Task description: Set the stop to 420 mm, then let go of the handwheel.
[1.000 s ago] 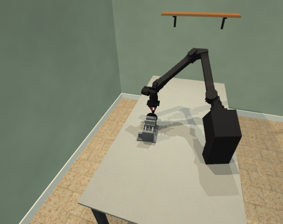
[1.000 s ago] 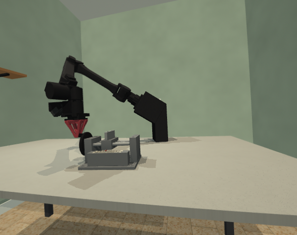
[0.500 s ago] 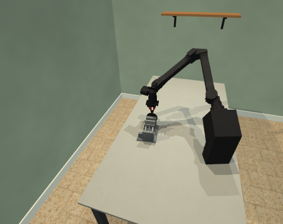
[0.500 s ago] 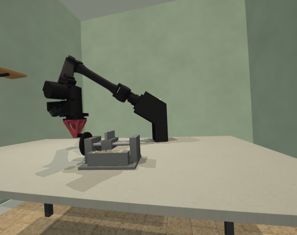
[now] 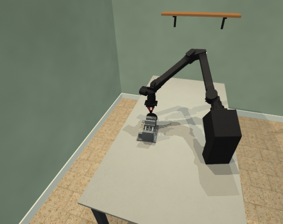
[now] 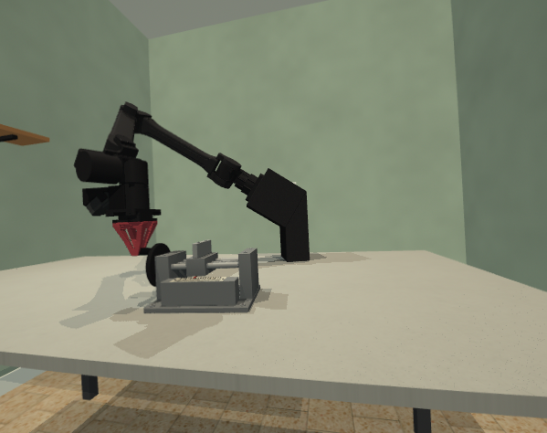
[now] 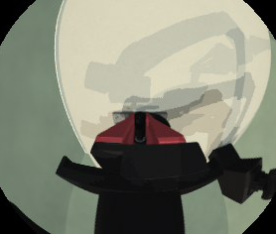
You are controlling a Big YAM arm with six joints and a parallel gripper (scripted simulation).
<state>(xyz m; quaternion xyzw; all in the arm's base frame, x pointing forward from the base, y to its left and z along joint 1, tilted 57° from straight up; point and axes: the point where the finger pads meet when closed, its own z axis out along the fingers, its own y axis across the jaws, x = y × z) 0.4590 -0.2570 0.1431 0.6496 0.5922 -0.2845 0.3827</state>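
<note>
The sliding stop block is 20 mm ahead of my hand, 140 mm to the left of it and 20 mm below it.
</note>
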